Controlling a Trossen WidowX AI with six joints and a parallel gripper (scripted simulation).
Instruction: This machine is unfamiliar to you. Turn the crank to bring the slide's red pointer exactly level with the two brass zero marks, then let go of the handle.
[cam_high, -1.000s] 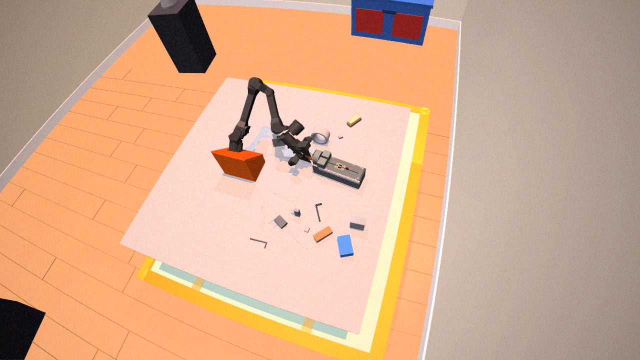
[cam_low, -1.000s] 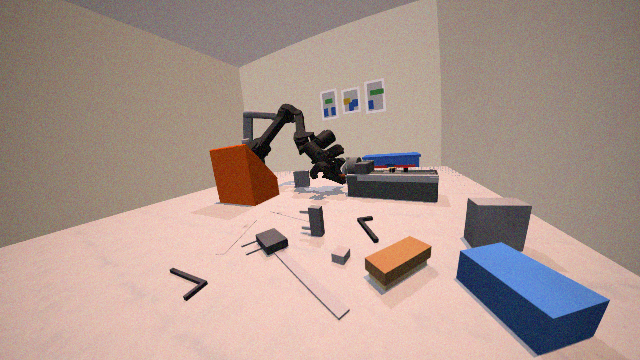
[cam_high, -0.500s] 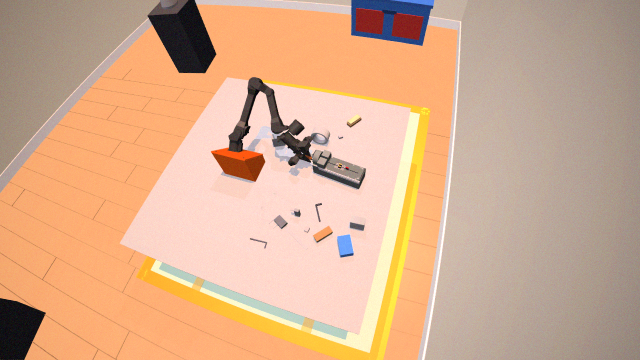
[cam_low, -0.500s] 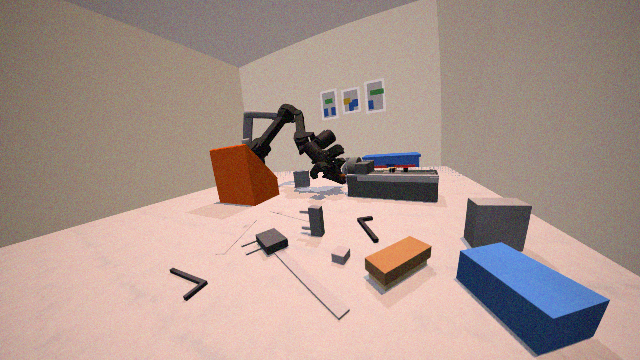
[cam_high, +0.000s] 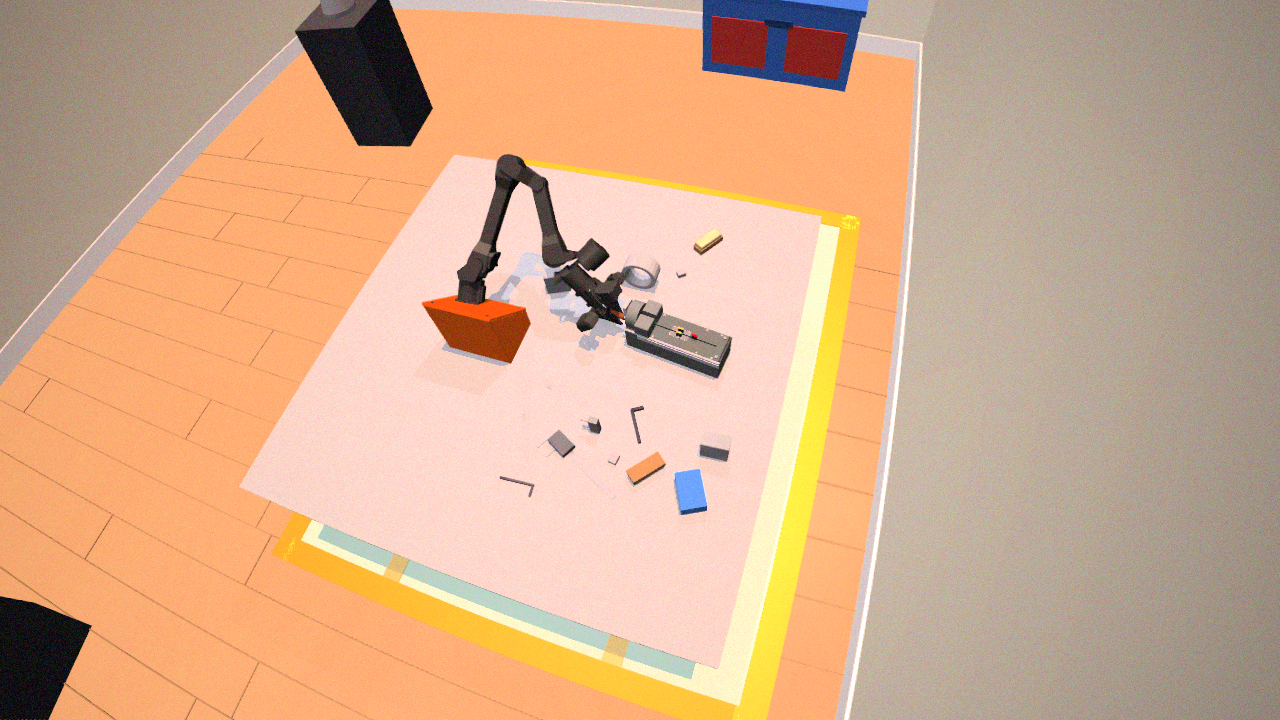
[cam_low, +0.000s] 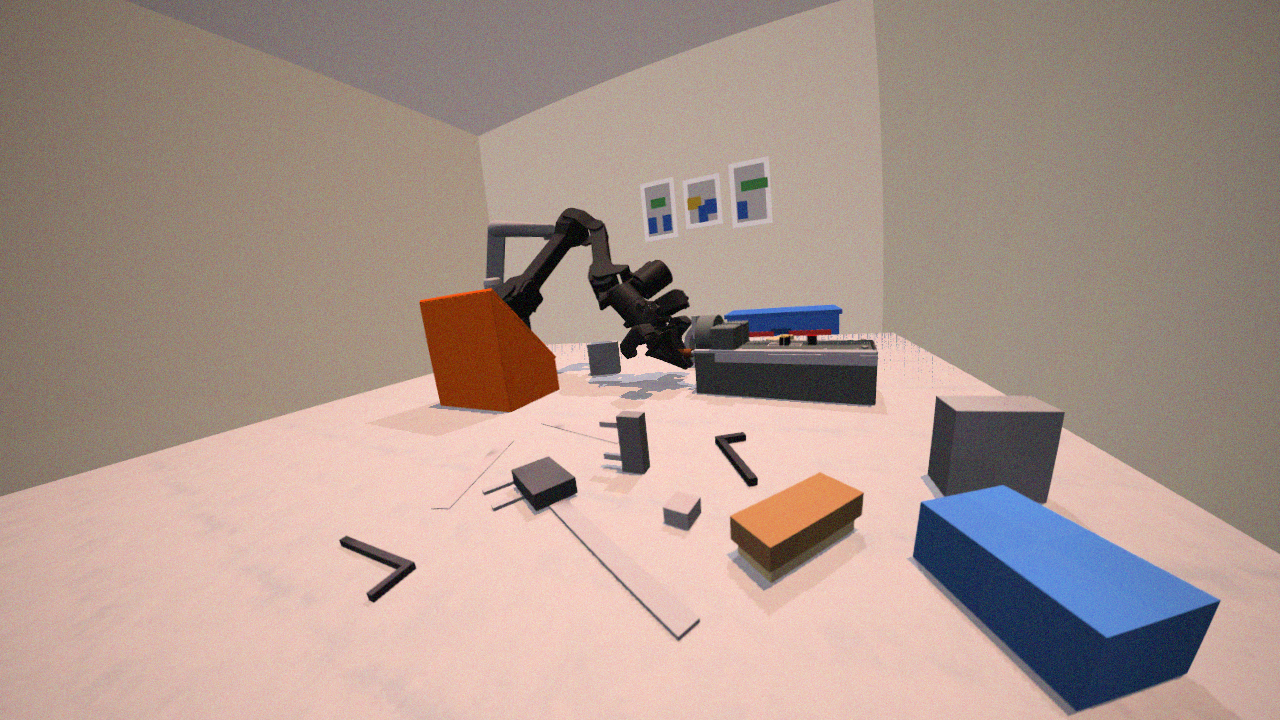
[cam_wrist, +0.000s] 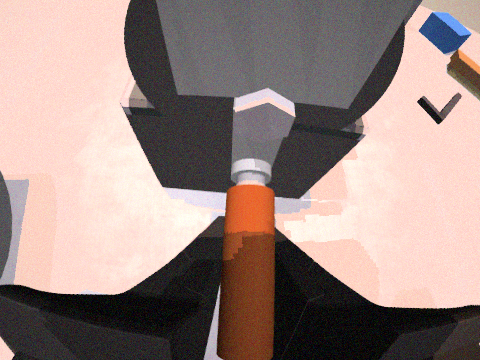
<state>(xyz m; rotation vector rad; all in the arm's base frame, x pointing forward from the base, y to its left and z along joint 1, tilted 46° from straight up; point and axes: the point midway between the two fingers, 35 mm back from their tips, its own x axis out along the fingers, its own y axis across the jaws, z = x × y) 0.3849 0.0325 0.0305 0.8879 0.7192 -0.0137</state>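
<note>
The crank handle lies 3 cm above my gripper tip, 2 cm behind it and 1 cm to the left of it. Also, from my gripper tip: red pointer: 20 cm ahead, 5 cm to the right, 5 cm above; then blue block: 43 cm to the right, 24 cm ahead, 1 cm below.
</note>
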